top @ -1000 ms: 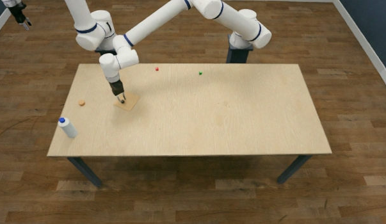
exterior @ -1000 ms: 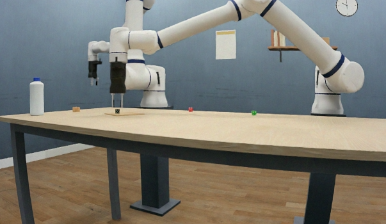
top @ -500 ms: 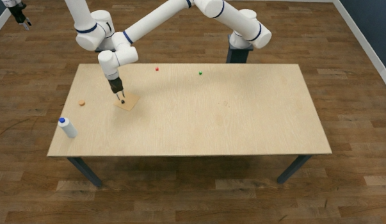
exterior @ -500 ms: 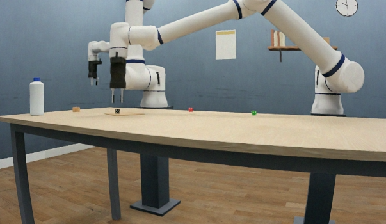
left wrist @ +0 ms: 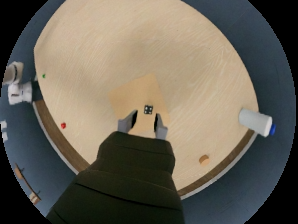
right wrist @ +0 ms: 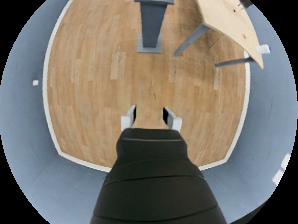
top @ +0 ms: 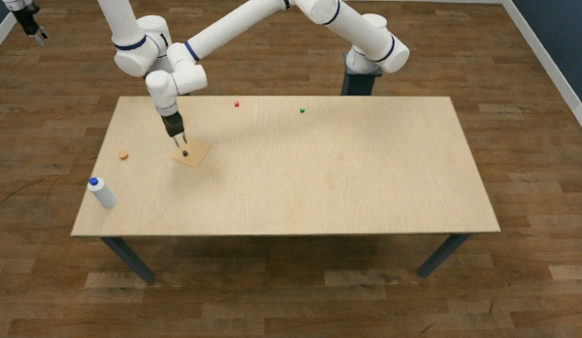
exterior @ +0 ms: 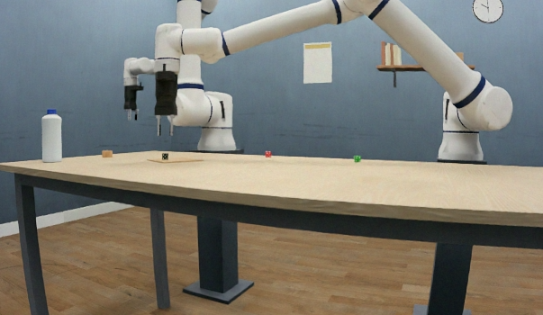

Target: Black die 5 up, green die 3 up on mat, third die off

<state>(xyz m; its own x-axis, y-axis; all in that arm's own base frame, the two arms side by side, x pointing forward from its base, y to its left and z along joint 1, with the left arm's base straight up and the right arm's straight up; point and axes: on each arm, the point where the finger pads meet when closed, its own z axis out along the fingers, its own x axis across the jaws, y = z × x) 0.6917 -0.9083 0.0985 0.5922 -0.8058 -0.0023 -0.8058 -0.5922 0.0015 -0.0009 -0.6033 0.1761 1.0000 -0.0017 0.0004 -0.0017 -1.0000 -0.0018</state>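
Note:
My left gripper is now 8 cm above the black die. Also, from my left hand: small wooden piece: 29 cm to the right, 9 cm below; then white bottle: 24 cm ahead, 29 cm to the right, 2 cm below; then tan mat: 2 cm behind, 2 cm to the left, 10 cm below.

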